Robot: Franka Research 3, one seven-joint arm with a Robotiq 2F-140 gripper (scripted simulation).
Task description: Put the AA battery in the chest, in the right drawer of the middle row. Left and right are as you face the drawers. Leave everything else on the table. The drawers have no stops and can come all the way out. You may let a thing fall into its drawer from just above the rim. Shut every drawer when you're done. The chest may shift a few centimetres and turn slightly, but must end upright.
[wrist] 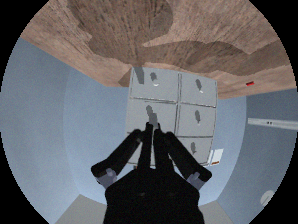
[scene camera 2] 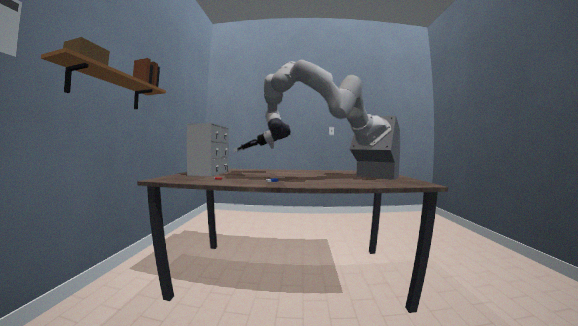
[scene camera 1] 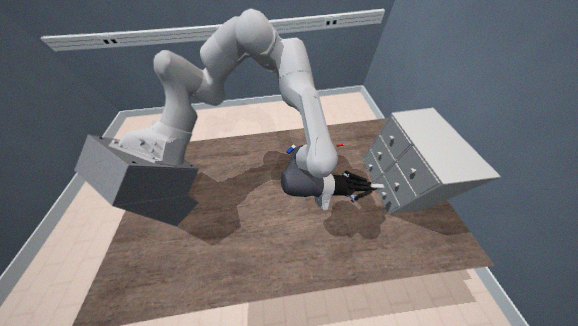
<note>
In view: my gripper (scene camera 1: 381, 187) and a grey chest (scene camera 1: 459, 168).
My gripper is seen too in the wrist view (wrist: 152, 118).
</note>
